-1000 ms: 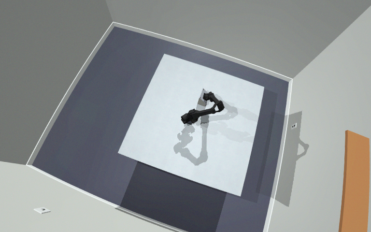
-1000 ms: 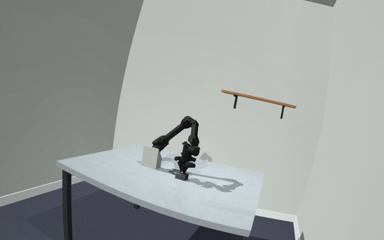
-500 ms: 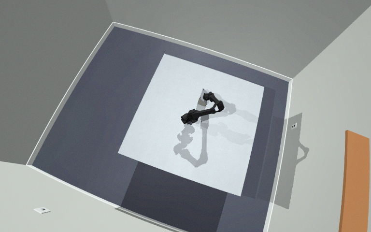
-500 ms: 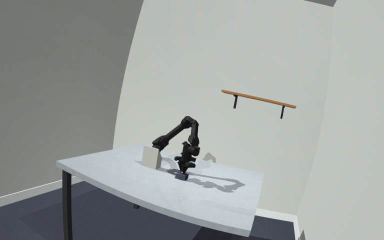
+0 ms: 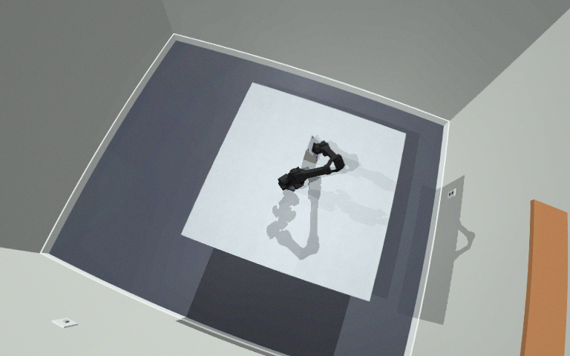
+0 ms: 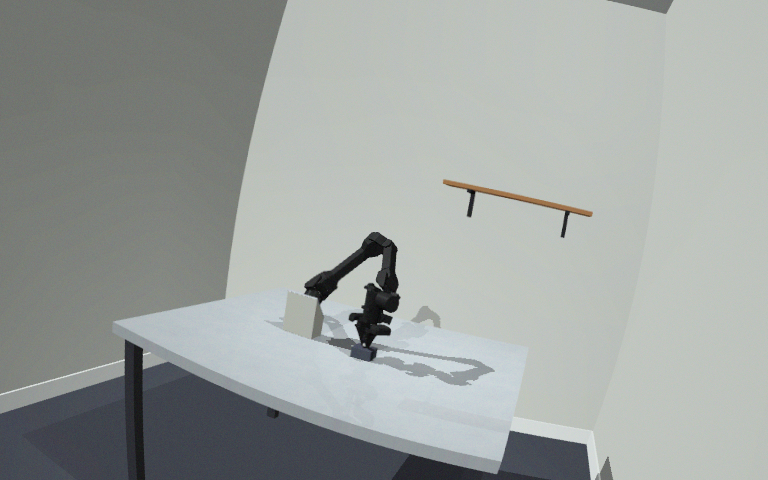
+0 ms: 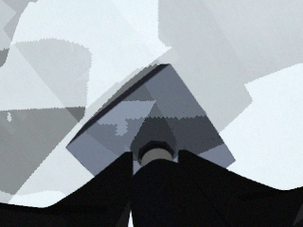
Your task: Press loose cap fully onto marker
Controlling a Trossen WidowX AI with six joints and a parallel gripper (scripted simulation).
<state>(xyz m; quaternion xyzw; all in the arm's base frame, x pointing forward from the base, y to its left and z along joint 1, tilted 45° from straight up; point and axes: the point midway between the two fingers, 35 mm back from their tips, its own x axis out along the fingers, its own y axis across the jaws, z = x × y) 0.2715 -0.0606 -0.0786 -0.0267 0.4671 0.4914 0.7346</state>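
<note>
My gripper tip is 20 mm above the holder block. The rest, counted from my gripper tip: dark cap 50 mm above.
</note>
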